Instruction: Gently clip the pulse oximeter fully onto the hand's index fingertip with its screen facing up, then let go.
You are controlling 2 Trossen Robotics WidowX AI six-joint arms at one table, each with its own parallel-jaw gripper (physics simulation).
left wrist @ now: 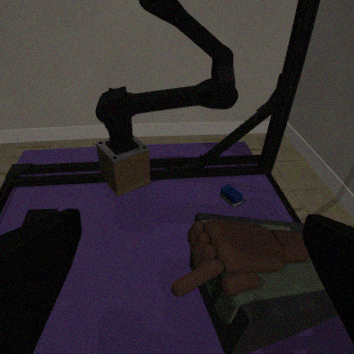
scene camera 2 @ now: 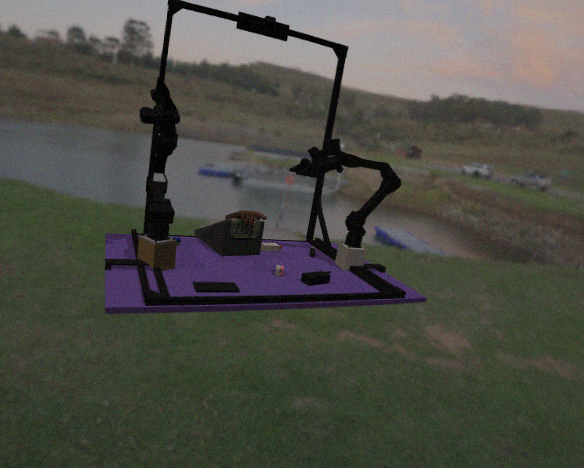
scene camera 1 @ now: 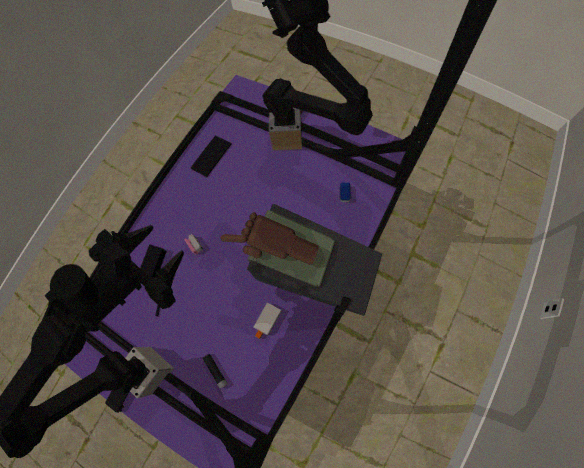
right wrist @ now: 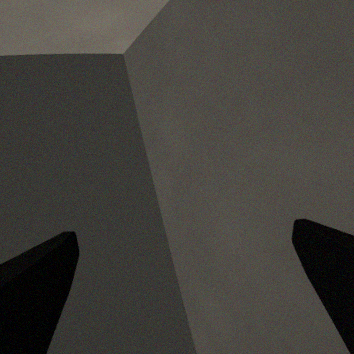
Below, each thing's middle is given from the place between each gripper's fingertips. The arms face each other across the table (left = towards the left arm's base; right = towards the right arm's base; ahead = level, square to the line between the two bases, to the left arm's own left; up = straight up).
My right gripper is now 160 mm past the index finger [left wrist: 201, 274], 480 mm to the right of it and 450 mm above it. Round my right hand: grey plate [scene camera 1: 352, 268] 350 mm behind, 420 mm to the left, 610 mm below; then grey-green pad [scene camera 1: 313, 274] 290 mm behind, 430 mm to the left, 520 mm below.
My left gripper is now 21 cm above the index finger, 9 cm to the left of it and 4 cm past it. Also, from my left hand: grey plate: 36 cm below, 24 cm behind, 16 cm to the right; then grey-green pad: 28 cm below, 17 cm behind, 15 cm to the right.
